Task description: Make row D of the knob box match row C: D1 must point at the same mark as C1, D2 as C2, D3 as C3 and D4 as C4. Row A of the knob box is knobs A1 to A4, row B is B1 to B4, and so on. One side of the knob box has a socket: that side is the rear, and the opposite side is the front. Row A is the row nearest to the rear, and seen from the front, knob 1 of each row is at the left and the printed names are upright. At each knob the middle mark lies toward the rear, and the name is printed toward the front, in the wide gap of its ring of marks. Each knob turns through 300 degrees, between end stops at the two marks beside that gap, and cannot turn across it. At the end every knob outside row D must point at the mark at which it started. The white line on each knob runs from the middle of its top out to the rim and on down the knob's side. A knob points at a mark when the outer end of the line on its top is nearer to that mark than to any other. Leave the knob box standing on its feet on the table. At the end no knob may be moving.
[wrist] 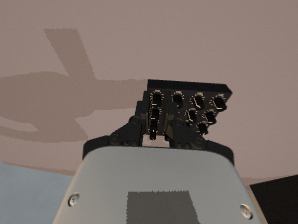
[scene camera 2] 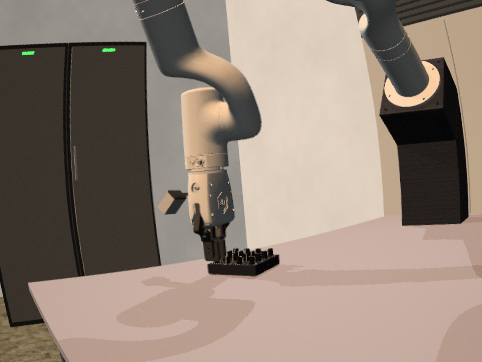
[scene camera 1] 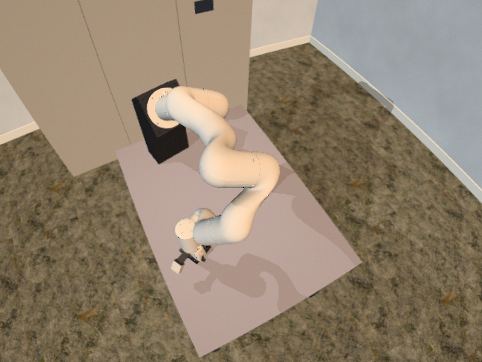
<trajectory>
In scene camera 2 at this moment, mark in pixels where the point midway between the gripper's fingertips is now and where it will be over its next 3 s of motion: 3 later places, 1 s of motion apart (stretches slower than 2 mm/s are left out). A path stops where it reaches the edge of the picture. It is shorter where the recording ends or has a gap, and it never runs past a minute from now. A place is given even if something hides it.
The gripper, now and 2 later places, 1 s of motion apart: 216, 259; 214, 242; 209, 194
</trajectory>
